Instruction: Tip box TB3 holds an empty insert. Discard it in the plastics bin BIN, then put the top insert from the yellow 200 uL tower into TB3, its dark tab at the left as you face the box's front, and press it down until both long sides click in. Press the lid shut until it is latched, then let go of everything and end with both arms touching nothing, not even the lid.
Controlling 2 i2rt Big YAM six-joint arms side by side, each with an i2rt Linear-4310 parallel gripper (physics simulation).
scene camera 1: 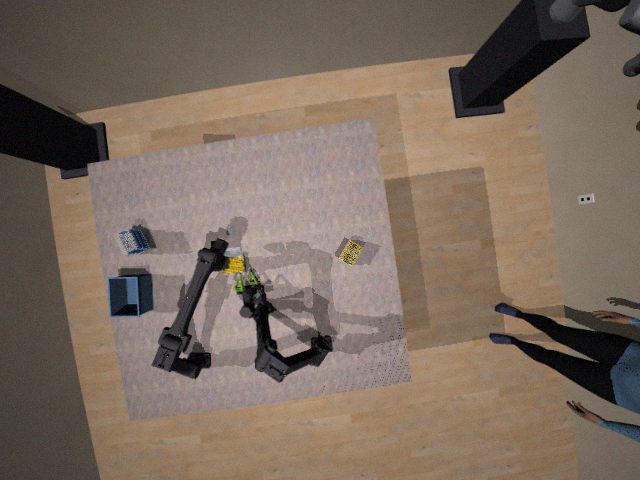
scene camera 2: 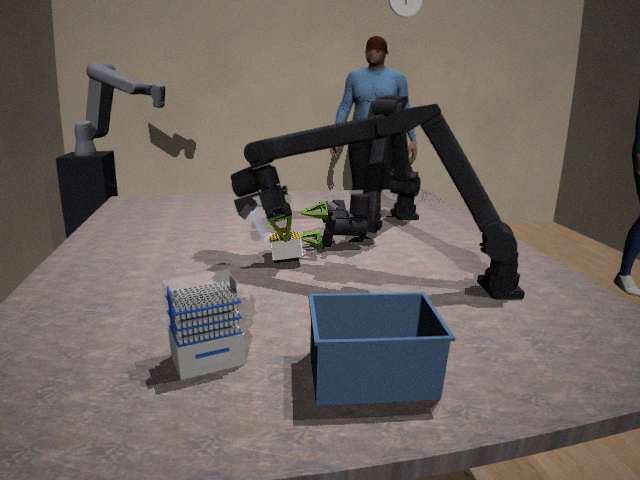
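Pixels of known places: left gripper, fingertip midpoint: (scene camera 1: 222,267) (scene camera 2: 287,240); right gripper, fingertip midpoint: (scene camera 1: 245,273) (scene camera 2: 299,225); left arm's base, origin of the base link: (scene camera 1: 200,359) (scene camera 2: 499,289); right arm's base, origin of the base link: (scene camera 1: 321,344) (scene camera 2: 404,215).
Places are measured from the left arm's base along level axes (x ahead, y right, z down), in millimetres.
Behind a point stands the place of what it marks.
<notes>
The white tip box TB3 (scene camera 2: 285,251) {x 559, y 153, z -43 mm} stands mid-table with a yellow insert (scene camera 1: 234,265) {x 562, y 224, z -64 mm} (scene camera 2: 294,236) {x 535, y 210, z -68 mm} on its top; whether it is clicked in is too small to tell. Its clear lid (scene camera 1: 234,252) {x 635, y 230, z -82 mm} (scene camera 2: 258,225) {x 632, y 154, z -117 mm} stands open, tilted back. My left gripper (scene camera 2: 284,238) {x 554, y 159, z -72 mm} is shut and points down with its fingertips at the insert's top; contact cannot be told. In scene camera 1 its fingers are hidden. My right gripper (scene camera 1: 245,275) {x 521, y 287, z -80 mm} (scene camera 2: 303,224) {x 521, y 287, z -80 mm} is open and empty, lying sideways close beside the box. The yellow tower (scene camera 1: 351,252) {x 641, y 861, z -74 mm} stands at the right in scene camera 1. The blue plastics bin (scene camera 1: 124,295) {x 376, y -432, z -23 mm} (scene camera 2: 381,369) {x 391, y -435, z -65 mm} stands apart.
A white box with a blue-edged tip stack (scene camera 1: 133,241) {x 690, y -274, z -152 mm} (scene camera 2: 205,320) {x 674, y -356, z -105 mm} stands near the bin. My left arm (scene camera 1: 192,297) {x 465, y 158, z -381 mm} (scene camera 2: 320,138) {x 471, y 124, z -356 mm} reaches over to the box, and my right arm (scene camera 1: 263,326) {x 299, y 426, z -251 mm} comes in close beside it. A person (scene camera 2: 376,85) stands behind the table.
</notes>
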